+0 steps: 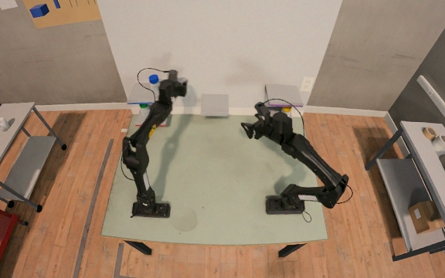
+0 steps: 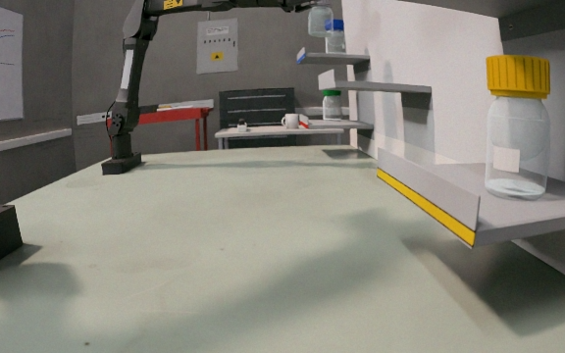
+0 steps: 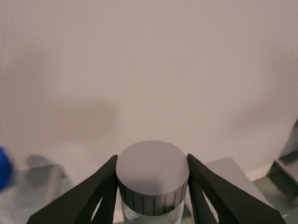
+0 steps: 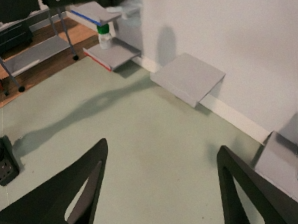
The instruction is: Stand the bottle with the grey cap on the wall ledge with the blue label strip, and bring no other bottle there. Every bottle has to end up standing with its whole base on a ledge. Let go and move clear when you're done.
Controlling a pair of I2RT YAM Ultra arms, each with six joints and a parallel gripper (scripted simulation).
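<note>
Right now my left hand is 5 cm above the grey-capped bottle. Round my left hand: yellow-capped bottle: 62 cm to the right, 27 cm below, 3 cm ahead; then blue-capped bottle: 16 cm to the left, 8 cm below, 7 cm ahead; then yellow strip: 57 cm to the right, 33 cm below, 5 cm behind.
</note>
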